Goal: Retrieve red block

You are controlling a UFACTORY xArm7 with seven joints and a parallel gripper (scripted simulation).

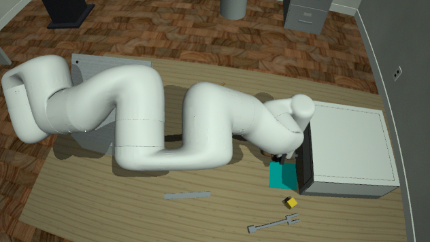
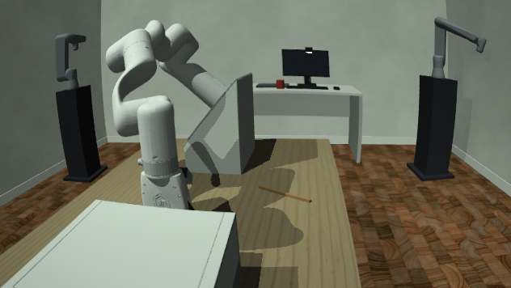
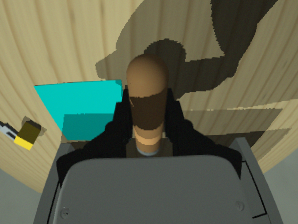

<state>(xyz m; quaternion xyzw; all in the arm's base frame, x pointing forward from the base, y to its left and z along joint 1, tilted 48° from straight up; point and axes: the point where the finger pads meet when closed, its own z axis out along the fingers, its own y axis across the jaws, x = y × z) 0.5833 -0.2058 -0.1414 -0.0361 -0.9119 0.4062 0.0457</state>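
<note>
My gripper is now 7 cm to the left of the teal square, 2 cm short of it and 2 cm above it. The rest, counted from my hand: red block 20 cm ahead, 4 cm to the right, 1 cm below; then hook tool 12 cm ahead, 4 cm to the right, 1 cm below; then yellow block 17 cm to the right, 5 cm ahead, 1 cm below.
</note>
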